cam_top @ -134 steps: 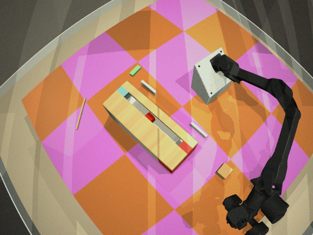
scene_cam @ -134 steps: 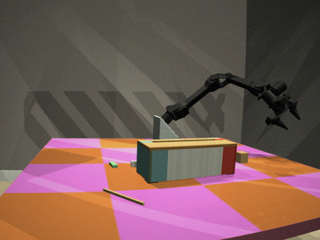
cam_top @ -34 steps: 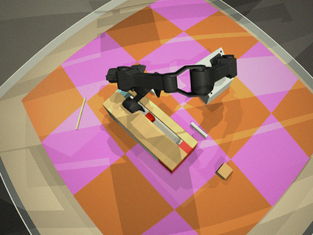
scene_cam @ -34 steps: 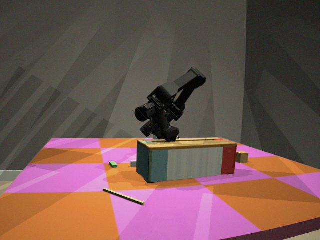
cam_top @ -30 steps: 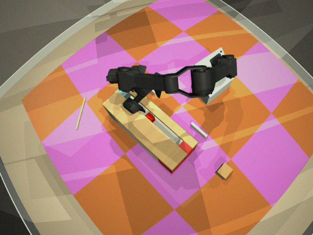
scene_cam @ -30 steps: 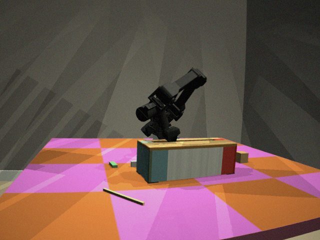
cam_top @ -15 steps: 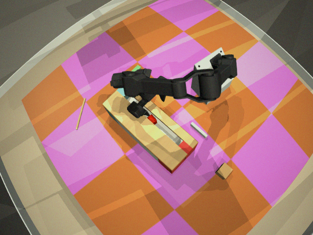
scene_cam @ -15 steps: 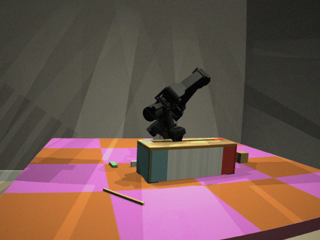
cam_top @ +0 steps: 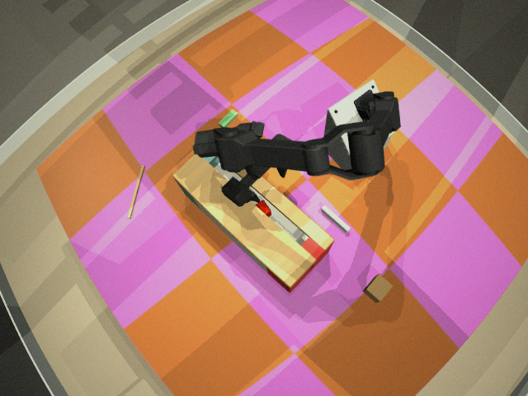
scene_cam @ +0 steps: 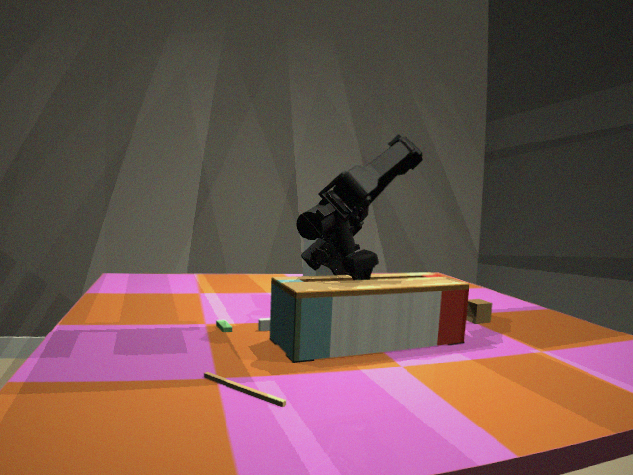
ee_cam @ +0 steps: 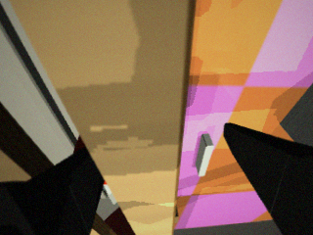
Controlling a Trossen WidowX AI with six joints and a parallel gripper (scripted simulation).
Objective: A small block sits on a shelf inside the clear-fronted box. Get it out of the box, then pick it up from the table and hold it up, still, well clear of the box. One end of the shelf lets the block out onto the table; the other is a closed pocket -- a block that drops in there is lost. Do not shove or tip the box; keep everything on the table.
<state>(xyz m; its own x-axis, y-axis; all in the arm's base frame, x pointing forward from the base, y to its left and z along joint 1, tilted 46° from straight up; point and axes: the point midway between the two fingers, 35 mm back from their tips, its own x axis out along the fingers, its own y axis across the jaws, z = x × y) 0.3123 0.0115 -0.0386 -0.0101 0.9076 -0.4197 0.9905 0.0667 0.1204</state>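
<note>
The small red block is 5 cm ahead of my gripper tip and 3 cm to the left of it. From my gripper tip the other things lie so: tan cube: 35 cm to the left, 6 cm below, 5 cm behind; thin wooden stick: 28 cm ahead, 27 cm to the right, 8 cm below.
</note>
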